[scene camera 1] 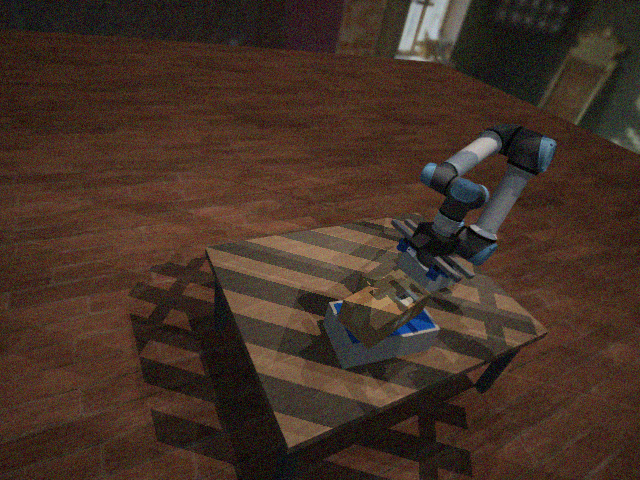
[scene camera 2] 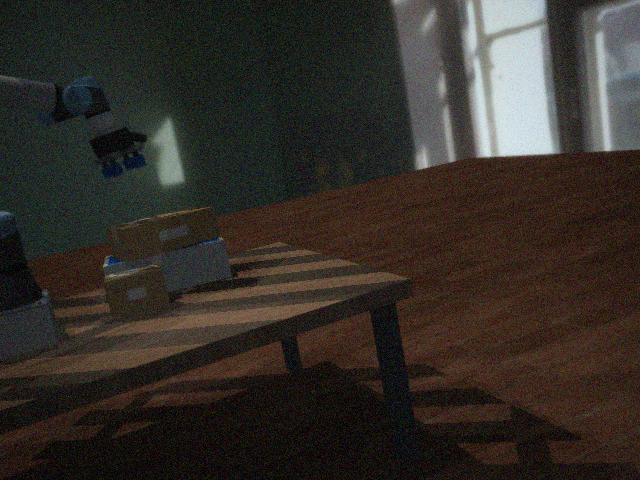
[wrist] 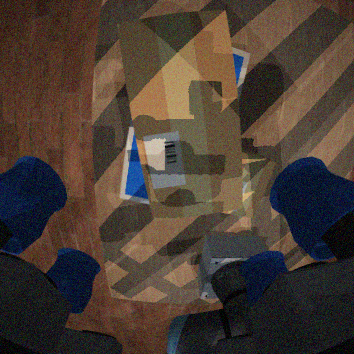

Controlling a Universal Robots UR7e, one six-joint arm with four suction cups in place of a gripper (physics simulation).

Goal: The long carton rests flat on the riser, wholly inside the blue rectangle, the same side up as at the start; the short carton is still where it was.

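Places are measured from the arm's base along level axes (x right, y back, z down), in millimetres.
Pixels of known places: hand, its tool point: [scene camera 1: 422,261] [scene camera 2: 125,171] [wrist: 167,238]; arm's base, origin of its link: [scene camera 2: 10,303] [wrist: 233,277].
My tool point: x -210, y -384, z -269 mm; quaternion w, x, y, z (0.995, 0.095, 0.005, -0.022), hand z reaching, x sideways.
Observation:
Ahead of a thing's pixels: the offset from my tool point to its top centre. "spot": to the spot under its first point. Level surfaces: height alone.
The long brown carton @(dx +18, dy -68, dz +157 mm) [scene camera 1: 364,317] [scene camera 2: 193,225] [wrist: 200,165], label up, lies on the grey riser @(dx +13, dy -56, dz +256 mm) [scene camera 1: 398,349] [scene camera 2: 199,266]. It is turned relative to the blue rectangle @(spot: dx -64, dy +57, dz +256 mm) [scene camera 1: 421,322] [wrist: 136,180] and reaches past its border. Blue shows at opposite corners in the wrist view. The short carton @(dx +181, dy +74, dz +277 mm) [scene camera 2: 136,294] [wrist: 257,172] stands on the table beside the riser. It is partly hidden under the long carton's edge in the wrist view. My gripper [scene camera 1: 417,259] [scene camera 2: 124,164] [wrist: 170,240] is open. Its four blue cups hang above the cartons, touching neither and holding nothing.
The striped table @(dz +376 mm) [scene camera 1: 289,356] [scene camera 2: 310,304] bears the riser and the short carton. The arm's grey base [scene camera 2: 25,328] [wrist: 235,245] stands close to the short carton. Striped shadows fall across the table and cartons.

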